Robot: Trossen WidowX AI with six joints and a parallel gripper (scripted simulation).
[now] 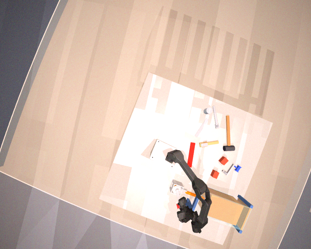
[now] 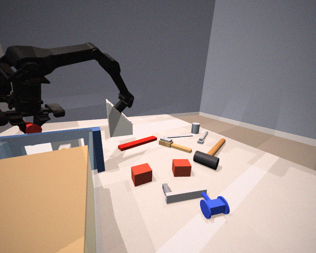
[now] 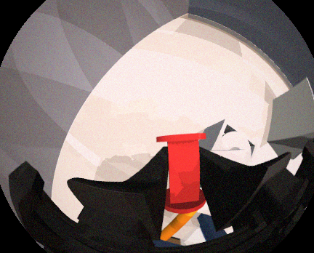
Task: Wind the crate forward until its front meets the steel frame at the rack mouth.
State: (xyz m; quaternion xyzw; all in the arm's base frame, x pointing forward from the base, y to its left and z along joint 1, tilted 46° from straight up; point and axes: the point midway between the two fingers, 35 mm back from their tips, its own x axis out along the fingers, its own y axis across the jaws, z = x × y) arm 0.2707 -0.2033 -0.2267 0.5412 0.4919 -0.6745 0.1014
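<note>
My gripper tip is 40 mm to the right of the winch handle, 30 mm above it and 10 mm past it. From my gripper tip the other things lie so: red knob: 10 mm to the left, 10 mm ahead; then winch: 100 mm below, 80 mm to the left, 60 mm behind; then blue steel frame: 110 mm to the left, 110 mm ahead, 30 mm below.
</note>
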